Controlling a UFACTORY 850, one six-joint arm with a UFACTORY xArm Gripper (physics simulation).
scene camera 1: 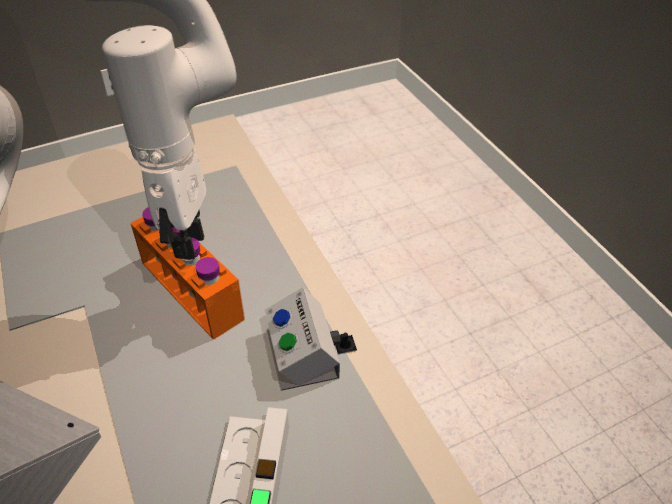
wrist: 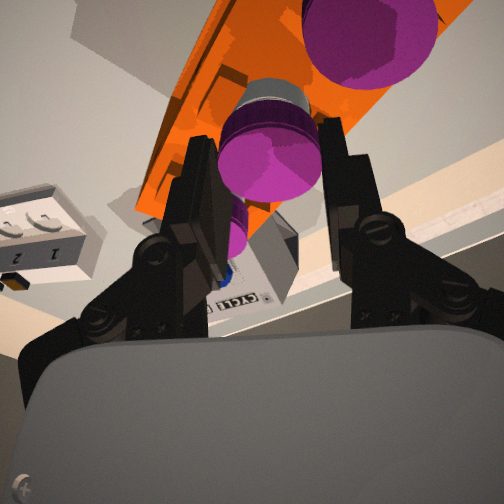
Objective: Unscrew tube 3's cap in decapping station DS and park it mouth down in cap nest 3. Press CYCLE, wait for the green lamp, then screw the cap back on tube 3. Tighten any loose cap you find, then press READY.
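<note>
The orange decapping station holds tubes with purple caps. My gripper points down over a middle tube of the row. In the wrist view the two black fingers press both sides of that tube's purple cap, which sits on its grey tube. A neighbouring cap is at the top and another is half hidden behind the left finger. The end cap is free. The white cap nest block has empty round recesses; its numbers 1 and 2 show in the wrist view.
A grey button box carries a blue button and a green button; its CYCLE label shows in the wrist view. Beside the nests a green square is lit and a brown square is dark. A grey box corner stands at the lower left.
</note>
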